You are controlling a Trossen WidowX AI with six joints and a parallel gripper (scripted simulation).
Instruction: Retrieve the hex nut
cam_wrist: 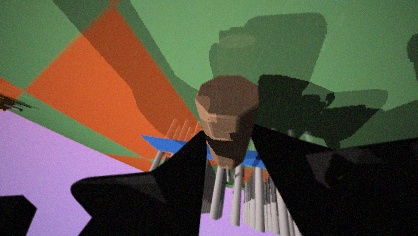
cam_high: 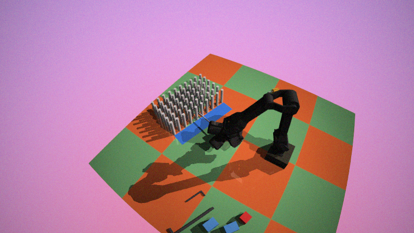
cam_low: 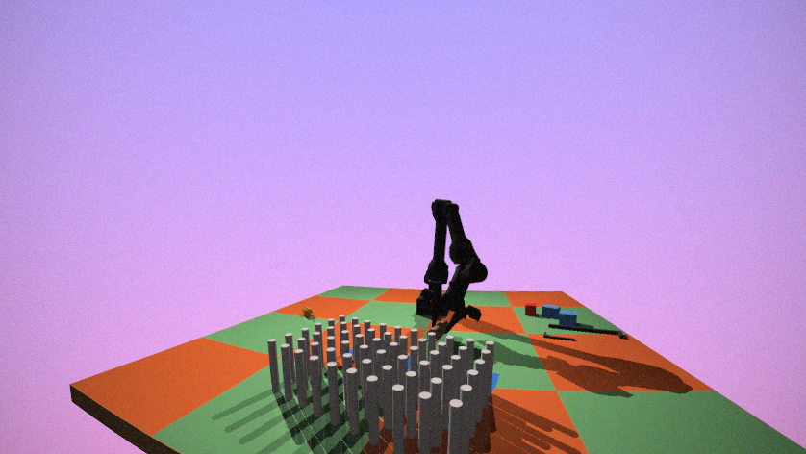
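Now: gripper tip 14 cm short of the blue taped strip, 5 cm to the left of it and 4 cm above it. From my gripper tip the other things lie so: hex nut (29 cm ahead, 10 cm to the right, 3 cm below); then wooden-handled hook tool (10 cm ahead, 4 cm to the right); then short dark L-shaped bar (35 cm to the left, 4 cm behind, 3 cm below).
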